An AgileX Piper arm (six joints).
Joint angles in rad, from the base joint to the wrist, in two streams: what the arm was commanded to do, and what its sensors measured. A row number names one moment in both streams.
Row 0, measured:
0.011, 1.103, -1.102, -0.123, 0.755, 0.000
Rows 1 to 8, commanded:
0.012, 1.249, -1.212, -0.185, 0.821, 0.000
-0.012, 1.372, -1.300, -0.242, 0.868, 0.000
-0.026, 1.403, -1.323, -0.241, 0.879, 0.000
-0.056, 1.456, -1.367, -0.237, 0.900, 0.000
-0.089, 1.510, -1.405, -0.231, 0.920, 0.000
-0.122, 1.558, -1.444, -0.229, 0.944, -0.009
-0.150, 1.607, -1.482, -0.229, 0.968, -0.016
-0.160, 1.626, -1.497, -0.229, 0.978, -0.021
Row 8, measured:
-0.141, 1.599, -1.472, -0.221, 0.951, -0.010
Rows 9 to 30, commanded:
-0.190, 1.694, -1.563, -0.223, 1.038, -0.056
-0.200, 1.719, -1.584, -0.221, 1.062, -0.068
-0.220, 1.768, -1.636, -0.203, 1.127, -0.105
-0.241, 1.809, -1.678, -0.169, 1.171, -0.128
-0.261, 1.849, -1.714, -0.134, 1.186, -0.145
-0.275, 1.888, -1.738, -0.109, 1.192, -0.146
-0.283, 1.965, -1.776, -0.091, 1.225, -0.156
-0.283, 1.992, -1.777, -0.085, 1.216, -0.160
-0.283, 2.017, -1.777, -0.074, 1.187, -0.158
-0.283, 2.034, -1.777, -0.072, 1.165, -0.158
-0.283, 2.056, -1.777, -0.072, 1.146, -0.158
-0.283, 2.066, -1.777, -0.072, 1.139, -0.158
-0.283, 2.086, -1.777, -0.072, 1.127, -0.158
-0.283, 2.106, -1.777, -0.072, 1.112, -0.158
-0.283, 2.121, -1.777, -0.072, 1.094, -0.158
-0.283, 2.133, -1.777, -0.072, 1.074, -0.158
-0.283, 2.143, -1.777, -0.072, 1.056, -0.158
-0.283, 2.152, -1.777, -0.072, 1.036, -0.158
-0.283, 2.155, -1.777, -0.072, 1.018, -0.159
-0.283, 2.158, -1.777, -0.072, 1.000, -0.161
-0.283, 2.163, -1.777, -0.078, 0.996, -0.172
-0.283, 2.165, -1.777, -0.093, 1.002, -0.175
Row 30, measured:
-0.279, 2.159, -1.775, -0.077, 1.005, -0.162
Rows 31 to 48, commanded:
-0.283, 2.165, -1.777, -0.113, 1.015, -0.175
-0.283, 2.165, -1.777, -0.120, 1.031, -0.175
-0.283, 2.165, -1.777, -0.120, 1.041, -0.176
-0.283, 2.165, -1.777, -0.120, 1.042, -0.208
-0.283, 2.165, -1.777, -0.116, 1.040, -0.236
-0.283, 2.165, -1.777, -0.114, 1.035, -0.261
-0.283, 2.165, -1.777, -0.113, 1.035, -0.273
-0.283, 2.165, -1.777, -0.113, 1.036, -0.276
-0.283, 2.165, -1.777, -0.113, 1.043, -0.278
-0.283, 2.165, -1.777, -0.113, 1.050, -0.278
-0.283, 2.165, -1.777, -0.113, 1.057, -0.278
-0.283, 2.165, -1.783, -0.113, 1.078, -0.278
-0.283, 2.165, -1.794, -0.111, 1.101, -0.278
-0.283, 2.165, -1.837, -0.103, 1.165, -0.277
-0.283, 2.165, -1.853, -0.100, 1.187, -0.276
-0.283, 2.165, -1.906, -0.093, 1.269, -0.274
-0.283, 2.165, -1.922, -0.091, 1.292, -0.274
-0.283, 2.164, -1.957, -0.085, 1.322, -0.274
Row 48, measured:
-0.279, 2.168, -1.933, -0.091, 1.210, -0.270
